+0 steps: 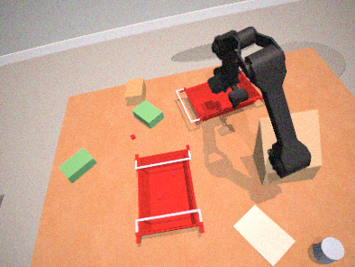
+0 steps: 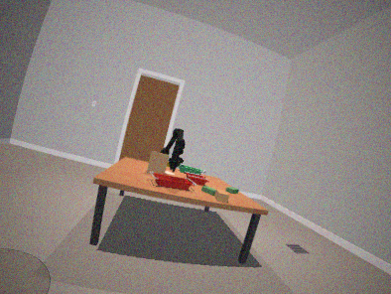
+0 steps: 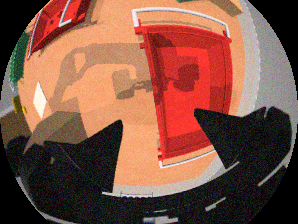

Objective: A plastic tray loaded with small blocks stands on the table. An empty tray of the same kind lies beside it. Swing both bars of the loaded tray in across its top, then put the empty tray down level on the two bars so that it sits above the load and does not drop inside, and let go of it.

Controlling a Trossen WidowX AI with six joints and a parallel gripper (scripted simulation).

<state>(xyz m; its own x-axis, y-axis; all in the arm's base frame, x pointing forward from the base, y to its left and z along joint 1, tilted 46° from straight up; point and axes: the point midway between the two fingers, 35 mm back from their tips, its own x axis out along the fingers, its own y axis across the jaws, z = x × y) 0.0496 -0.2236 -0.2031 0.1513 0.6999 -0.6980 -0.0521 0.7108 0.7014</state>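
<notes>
Now: gripper tip 90 mm to the left of the red tray and 60 mm above it. Round my gripper tip: tan block: 370 mm ahead, 280 mm to the right, 70 mm below; tiny red cube: 410 mm ahead, 90 mm below, 30 mm to the right; white sheet: 470 mm to the left, 100 mm below, 60 mm ahead.
</notes>
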